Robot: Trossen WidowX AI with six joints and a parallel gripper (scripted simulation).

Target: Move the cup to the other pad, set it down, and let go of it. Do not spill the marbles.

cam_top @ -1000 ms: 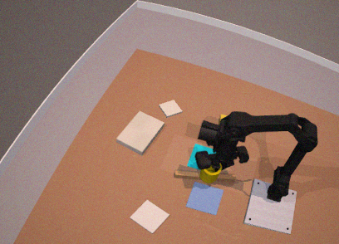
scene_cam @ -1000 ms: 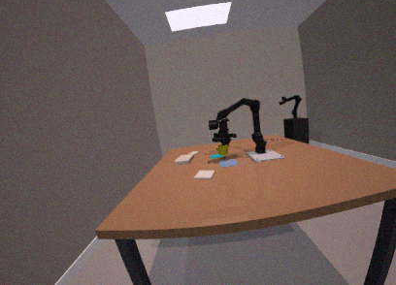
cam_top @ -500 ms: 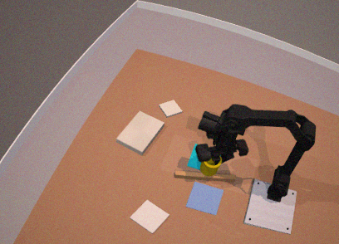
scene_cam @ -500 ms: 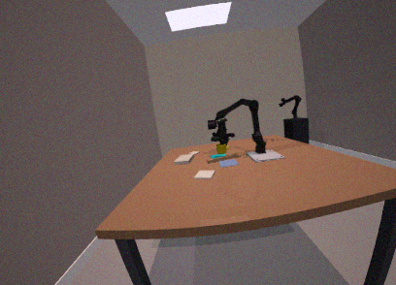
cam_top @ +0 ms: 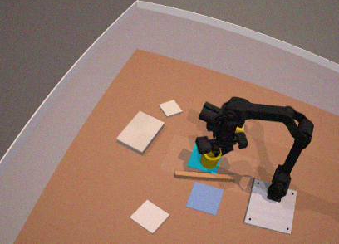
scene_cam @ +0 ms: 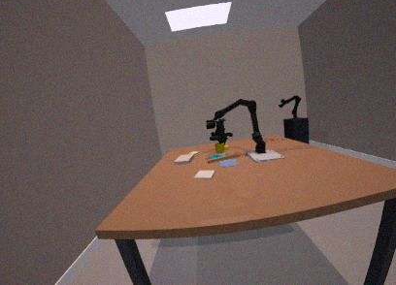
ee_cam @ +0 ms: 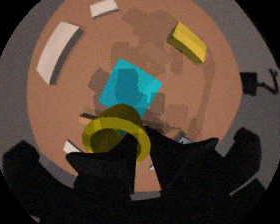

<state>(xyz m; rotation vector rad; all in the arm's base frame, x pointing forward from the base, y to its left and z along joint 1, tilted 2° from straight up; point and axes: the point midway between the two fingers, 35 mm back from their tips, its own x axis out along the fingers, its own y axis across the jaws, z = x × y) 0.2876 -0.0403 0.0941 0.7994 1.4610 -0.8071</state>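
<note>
Now: the thin wooden bar 1 cm ahead of my gripper tip, 5 cm to the left of it and 8 cm below it. From my gripper tip the other things lie so: yellow cup 2 cm ahead, 2 cm to the left.
</note>
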